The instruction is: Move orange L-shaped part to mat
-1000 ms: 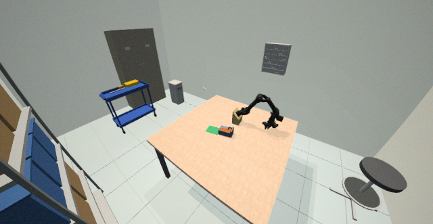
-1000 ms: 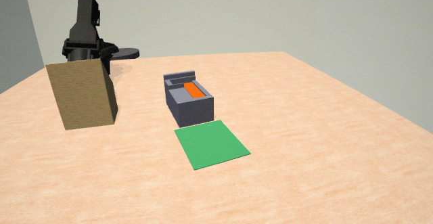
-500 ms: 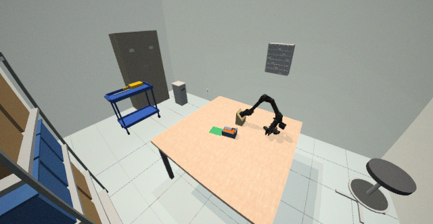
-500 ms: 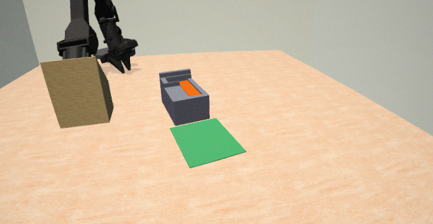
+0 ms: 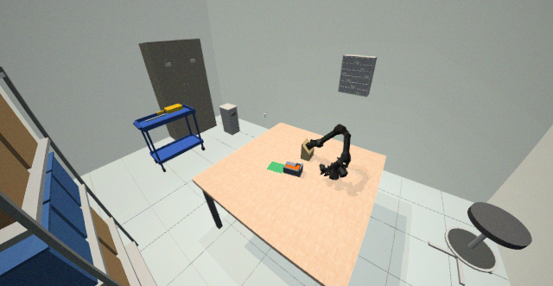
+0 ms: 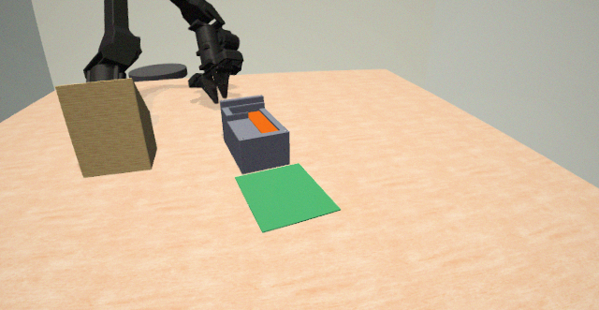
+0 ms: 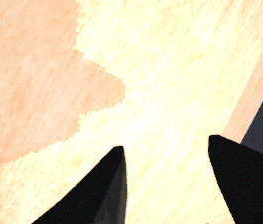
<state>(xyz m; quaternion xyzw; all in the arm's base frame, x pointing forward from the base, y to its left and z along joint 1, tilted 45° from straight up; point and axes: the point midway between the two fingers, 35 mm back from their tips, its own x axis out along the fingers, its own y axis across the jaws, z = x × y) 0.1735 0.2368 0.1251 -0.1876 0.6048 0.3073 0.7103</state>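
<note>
The orange L-shaped part is 70 mm ahead of my gripper tip, 220 mm to the right of it and 20 mm above it. From my gripper tip the other things lie so: green mat: 110 mm ahead, 380 mm to the right, 50 mm below.
</note>
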